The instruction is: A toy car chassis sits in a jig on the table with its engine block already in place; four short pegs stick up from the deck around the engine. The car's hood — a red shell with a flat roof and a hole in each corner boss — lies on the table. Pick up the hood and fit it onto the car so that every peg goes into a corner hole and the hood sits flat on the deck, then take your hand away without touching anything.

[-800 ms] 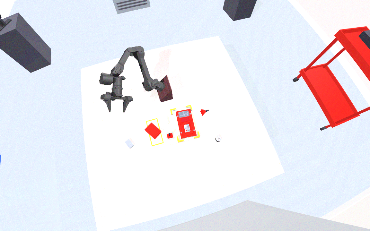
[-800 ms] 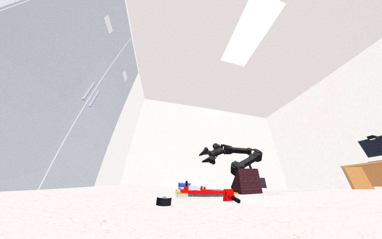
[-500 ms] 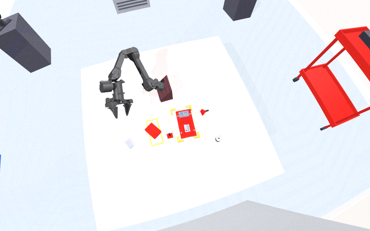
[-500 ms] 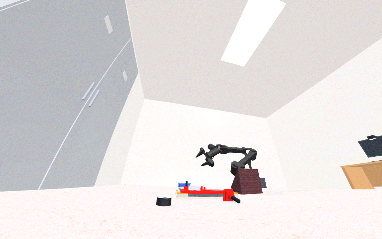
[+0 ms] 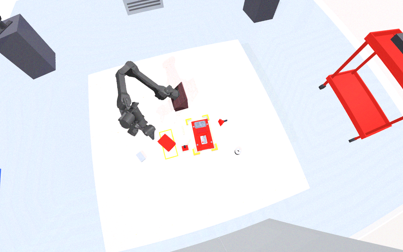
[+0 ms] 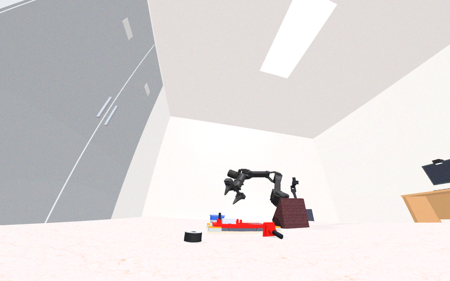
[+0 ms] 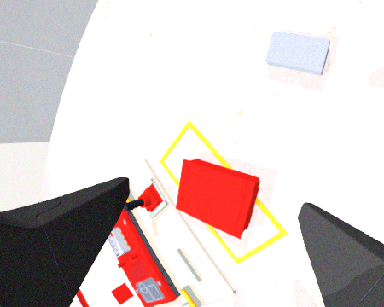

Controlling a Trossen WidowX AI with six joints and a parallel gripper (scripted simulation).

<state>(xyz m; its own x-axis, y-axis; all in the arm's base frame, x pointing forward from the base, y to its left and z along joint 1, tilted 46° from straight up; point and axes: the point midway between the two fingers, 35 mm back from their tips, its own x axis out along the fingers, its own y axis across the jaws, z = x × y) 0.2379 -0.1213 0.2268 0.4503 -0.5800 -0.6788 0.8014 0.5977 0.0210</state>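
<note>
Right now my gripper tip is 3 cm short of the red hood, 7 cm to the right of it and 12 cm above it. Also, from my gripper tip: black wheel (26 cm ahead, 47 cm to the left, 13 cm below).
</note>
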